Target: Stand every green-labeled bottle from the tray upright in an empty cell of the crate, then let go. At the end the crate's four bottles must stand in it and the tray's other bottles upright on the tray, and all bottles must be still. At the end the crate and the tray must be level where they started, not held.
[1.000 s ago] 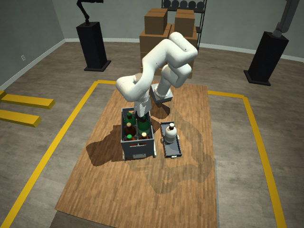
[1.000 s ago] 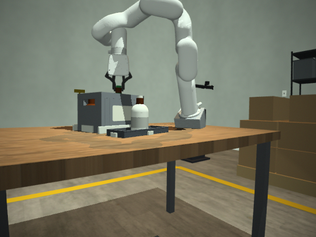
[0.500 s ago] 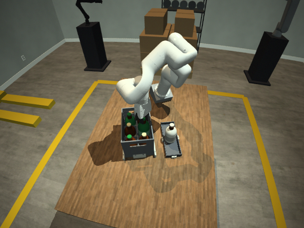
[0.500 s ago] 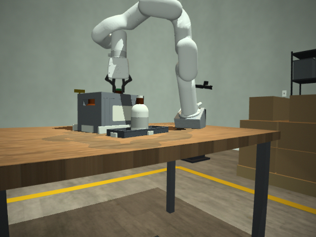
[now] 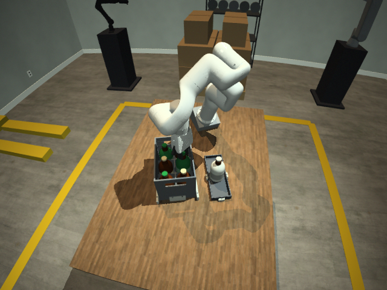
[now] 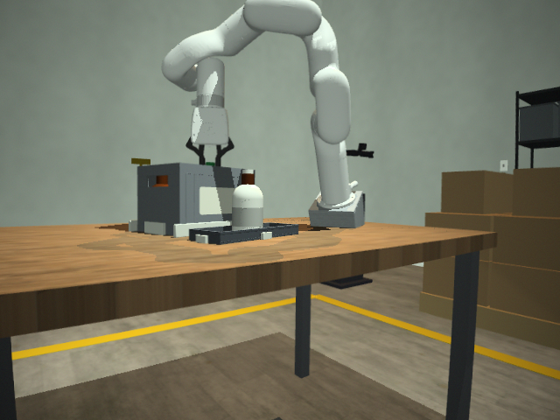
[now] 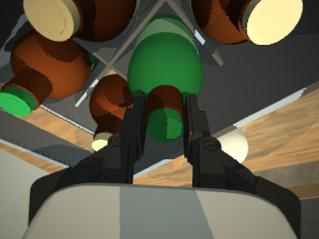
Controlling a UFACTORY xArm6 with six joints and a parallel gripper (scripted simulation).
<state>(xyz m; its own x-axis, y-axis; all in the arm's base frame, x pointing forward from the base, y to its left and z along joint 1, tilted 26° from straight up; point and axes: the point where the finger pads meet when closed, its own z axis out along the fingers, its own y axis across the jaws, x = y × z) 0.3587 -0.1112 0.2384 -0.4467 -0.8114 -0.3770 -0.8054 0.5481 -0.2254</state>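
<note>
My gripper is now 10 cm above the grey crate, 4 cm to the left of it and 1 cm short of it. From my hand the other things lie so: tray (17 cm to the left, 17 cm below, 2 cm behind); white-labeled bottle (17 cm to the left, 10 cm below, 2 cm behind).
</note>
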